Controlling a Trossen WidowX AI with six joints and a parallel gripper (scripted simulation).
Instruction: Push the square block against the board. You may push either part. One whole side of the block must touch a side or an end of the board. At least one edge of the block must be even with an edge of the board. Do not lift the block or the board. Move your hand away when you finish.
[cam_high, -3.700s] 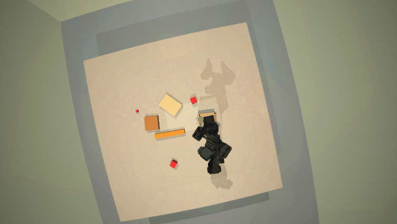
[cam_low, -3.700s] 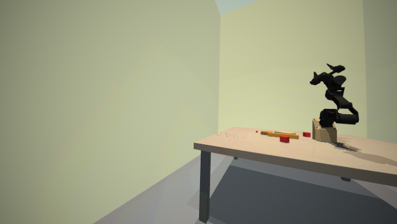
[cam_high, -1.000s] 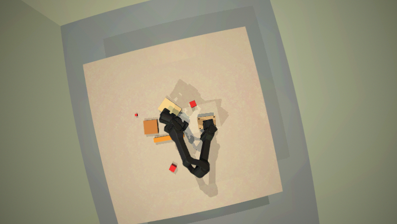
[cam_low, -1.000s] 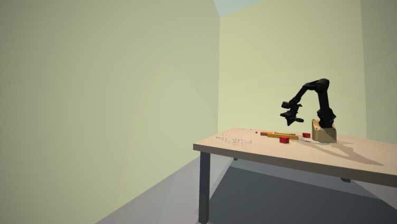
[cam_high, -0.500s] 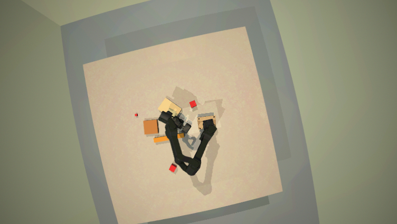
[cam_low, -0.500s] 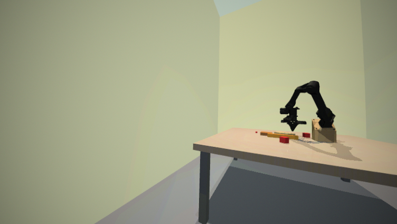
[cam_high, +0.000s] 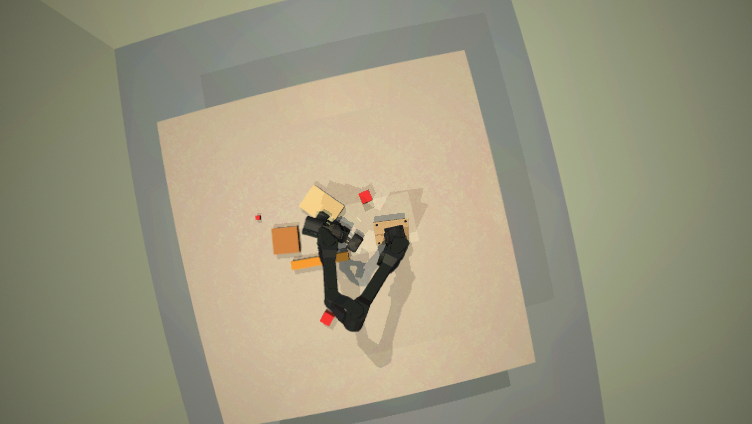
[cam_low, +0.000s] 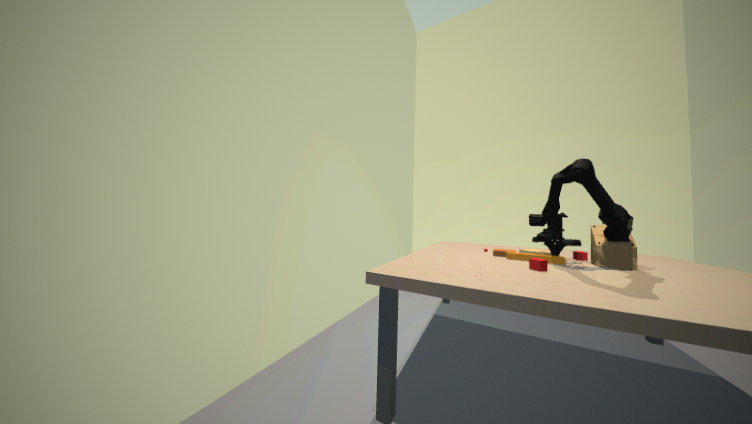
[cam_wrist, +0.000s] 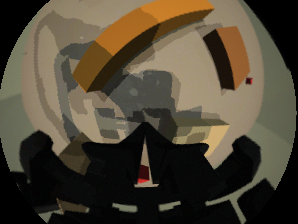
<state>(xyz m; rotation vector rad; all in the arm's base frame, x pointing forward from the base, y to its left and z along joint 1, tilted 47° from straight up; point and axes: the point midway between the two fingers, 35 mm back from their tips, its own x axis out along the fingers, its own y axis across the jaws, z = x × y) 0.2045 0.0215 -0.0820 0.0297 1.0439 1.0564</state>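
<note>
Now: gripper tip 21 cm short of the square orange-brown block, 1 cm to the left of it and 1 cm below it. Round my gripper tip: pale yellow box: 5 cm ahead, 11 cm to the right, 1 cm above; tiny red piece: 30 cm ahead, 12 cm to the right; narrow orange board: 10 cm ahead, 9 cm to the left, 1 cm above.
</note>
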